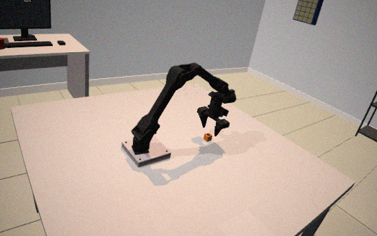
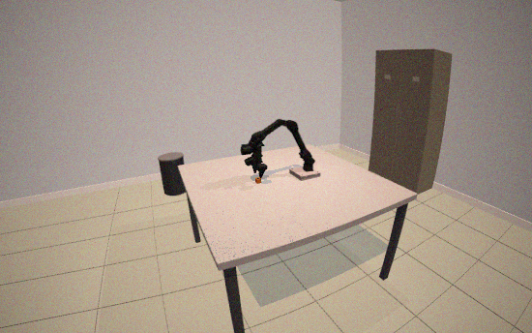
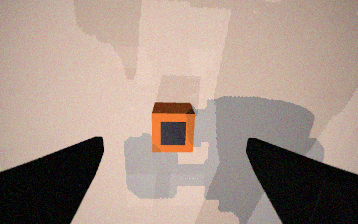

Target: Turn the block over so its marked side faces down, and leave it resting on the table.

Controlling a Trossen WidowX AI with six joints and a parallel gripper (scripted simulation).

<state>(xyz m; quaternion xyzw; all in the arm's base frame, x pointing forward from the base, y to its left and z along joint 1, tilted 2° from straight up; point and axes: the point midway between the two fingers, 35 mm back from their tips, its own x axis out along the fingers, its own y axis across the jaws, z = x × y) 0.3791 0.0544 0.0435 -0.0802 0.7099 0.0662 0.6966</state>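
The orange block lies 30 mm below my gripper tip.
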